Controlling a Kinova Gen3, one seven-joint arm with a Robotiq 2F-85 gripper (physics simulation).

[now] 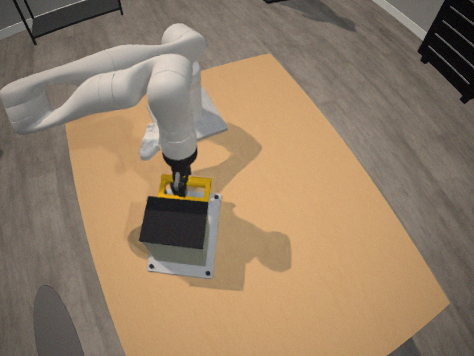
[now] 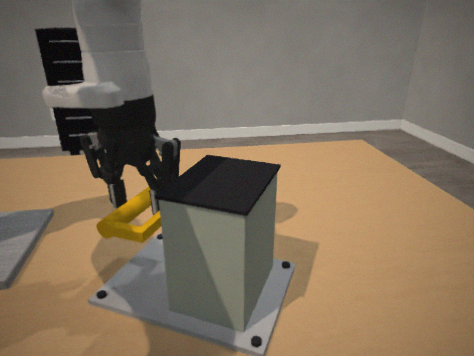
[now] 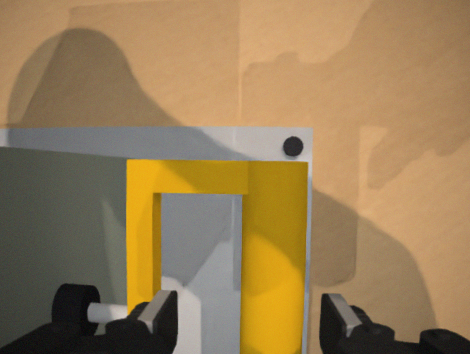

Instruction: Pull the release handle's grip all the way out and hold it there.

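The release handle's yellow grip (image 1: 200,182) (image 2: 122,215) (image 3: 274,210) is a rectangular frame with a thick round outer bar. It stands out from the side of a grey-green box (image 1: 175,254) (image 2: 205,260) (image 3: 55,215) with a black lid. A white rod (image 3: 107,312) with a black collar (image 3: 75,302) joins the grip to the box. My gripper (image 1: 179,191) (image 2: 136,200) (image 3: 248,316) is partly open and points down, astride the outer bar. One finger is at the frame's opening, the other beyond the bar, with gaps on both sides. Fingertip depth is hard to tell.
The box stands on a light grey bolted plate (image 1: 214,225) (image 2: 130,285) (image 3: 100,141). The arm's grey base slab (image 1: 212,122) (image 2: 22,240) lies on the grip's side. A black drawer cabinet (image 1: 452,50) (image 2: 62,50) stands in the background.
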